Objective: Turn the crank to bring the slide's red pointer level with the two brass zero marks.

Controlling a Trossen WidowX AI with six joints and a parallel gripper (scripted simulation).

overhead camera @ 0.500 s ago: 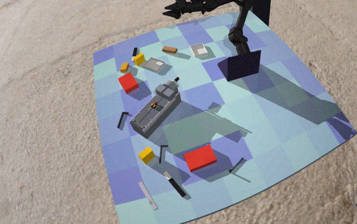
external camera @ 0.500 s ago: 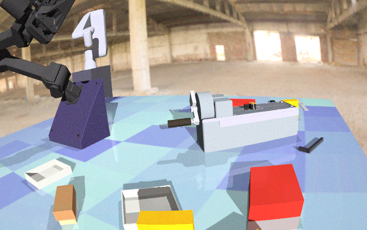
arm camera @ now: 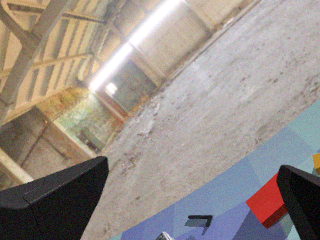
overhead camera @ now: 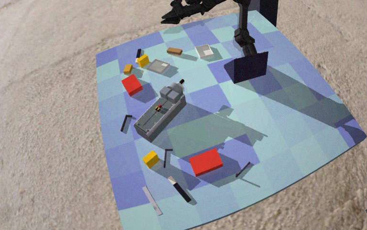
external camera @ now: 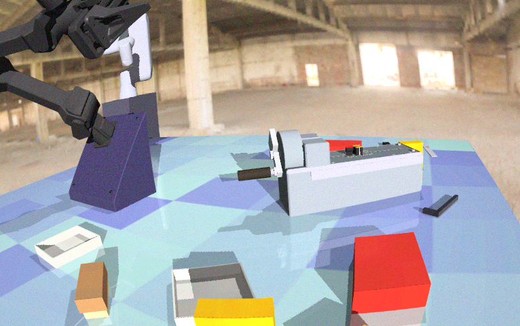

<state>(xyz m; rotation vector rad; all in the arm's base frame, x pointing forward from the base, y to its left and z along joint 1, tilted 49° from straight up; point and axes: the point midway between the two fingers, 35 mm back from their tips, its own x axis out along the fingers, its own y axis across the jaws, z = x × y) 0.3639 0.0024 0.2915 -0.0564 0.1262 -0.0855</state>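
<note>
The dark crank handle is 290 mm below my gripper tip, 180 mm to the left of it and 10 mm ahead of it. Round my gripper tip: red pointer 280 mm to the left, 270 mm below, 140 mm ahead; tan block 340 mm below, 140 mm to the right, 60 mm behind.
</note>
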